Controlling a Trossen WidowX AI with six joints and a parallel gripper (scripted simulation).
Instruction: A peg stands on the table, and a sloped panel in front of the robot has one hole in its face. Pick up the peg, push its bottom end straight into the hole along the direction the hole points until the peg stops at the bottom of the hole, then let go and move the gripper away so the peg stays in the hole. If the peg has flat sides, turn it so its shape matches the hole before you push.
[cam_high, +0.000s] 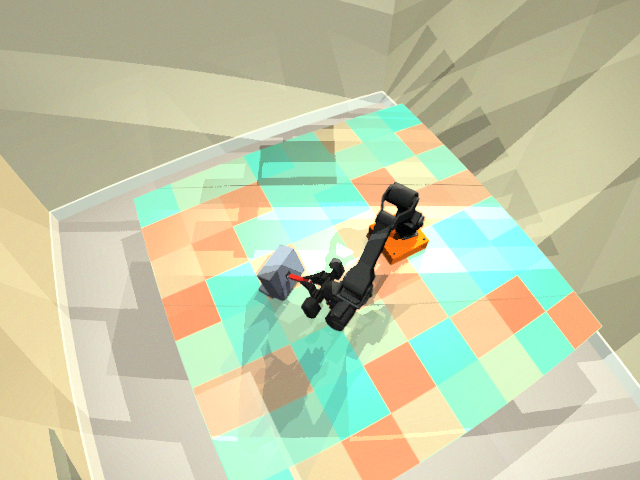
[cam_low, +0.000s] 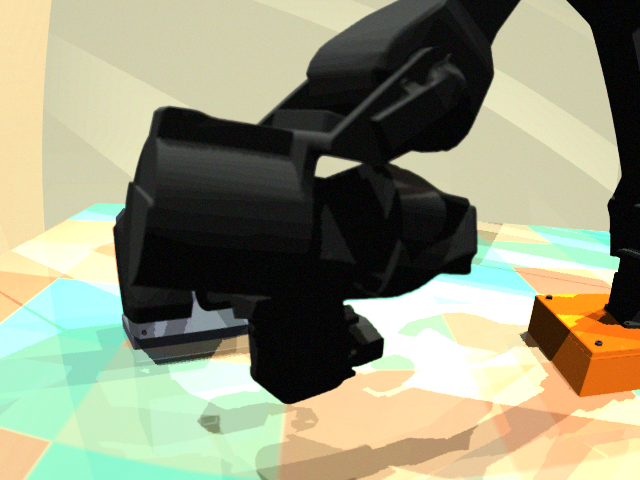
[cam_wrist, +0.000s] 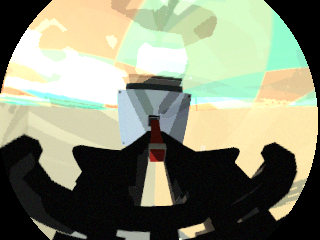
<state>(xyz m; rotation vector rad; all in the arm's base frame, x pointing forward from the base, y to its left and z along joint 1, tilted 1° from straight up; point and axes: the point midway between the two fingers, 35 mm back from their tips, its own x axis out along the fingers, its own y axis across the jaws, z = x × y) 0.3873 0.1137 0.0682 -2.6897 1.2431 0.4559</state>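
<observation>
Right now my gripper tip is 60 mm to the left of the grey sloped panel, 50 mm short of it and 30 mm above it. Also, from my gripper tip: red square peg (10 mm to the left, 10 mm behind, 10 mm above).
</observation>
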